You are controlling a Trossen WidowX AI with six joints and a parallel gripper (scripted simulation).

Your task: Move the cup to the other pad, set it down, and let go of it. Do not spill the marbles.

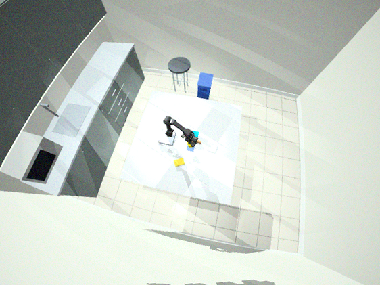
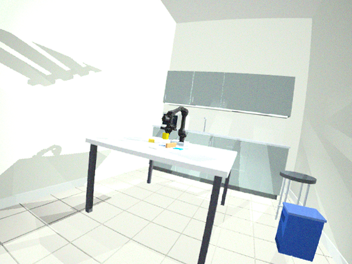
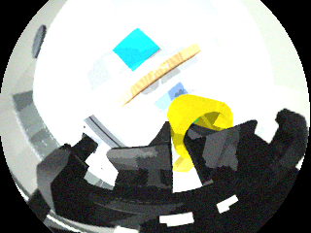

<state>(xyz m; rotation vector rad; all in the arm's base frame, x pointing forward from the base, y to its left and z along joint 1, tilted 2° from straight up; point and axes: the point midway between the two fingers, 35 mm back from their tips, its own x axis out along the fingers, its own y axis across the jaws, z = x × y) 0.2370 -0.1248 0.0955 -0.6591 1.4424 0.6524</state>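
Right now my gripper tip is 4 cm short of the wooden block, 6 cm to the right of it and 9 cm above it. Also, from my gripper tip: yellow cup: 2 cm ahead, 2 cm to the right; light blue pad: 2 cm ahead, 3 cm to the right, 11 cm below.
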